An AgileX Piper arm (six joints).
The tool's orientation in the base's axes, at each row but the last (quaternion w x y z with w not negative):
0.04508 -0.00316 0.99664 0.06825
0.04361 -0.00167 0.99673 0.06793
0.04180 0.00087 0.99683 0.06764
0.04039 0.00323 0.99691 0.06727
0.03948 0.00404 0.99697 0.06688
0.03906 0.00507 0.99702 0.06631
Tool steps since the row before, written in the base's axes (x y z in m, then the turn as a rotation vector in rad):
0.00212 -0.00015 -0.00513 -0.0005 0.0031 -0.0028
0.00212 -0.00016 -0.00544 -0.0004 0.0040 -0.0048
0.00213 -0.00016 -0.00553 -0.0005 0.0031 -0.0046
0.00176 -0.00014 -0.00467 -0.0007 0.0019 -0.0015
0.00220 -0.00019 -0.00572 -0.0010 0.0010 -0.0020
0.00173 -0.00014 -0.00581 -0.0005 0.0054 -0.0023
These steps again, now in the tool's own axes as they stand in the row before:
-0.00165 -0.00087 0.00523 0.0008 0.0027 0.0031
-0.00164 -0.00091 0.00553 0.0008 0.0033 0.0052
-0.00166 -0.00091 0.00562 0.0009 0.0025 0.0049
-0.00138 -0.00076 0.00474 0.0008 0.0017 0.0017
-0.00175 -0.00095 0.00580 0.0012 0.0007 0.0020
-0.00128 -0.00090 0.00586 0.0008 0.0050 0.0029

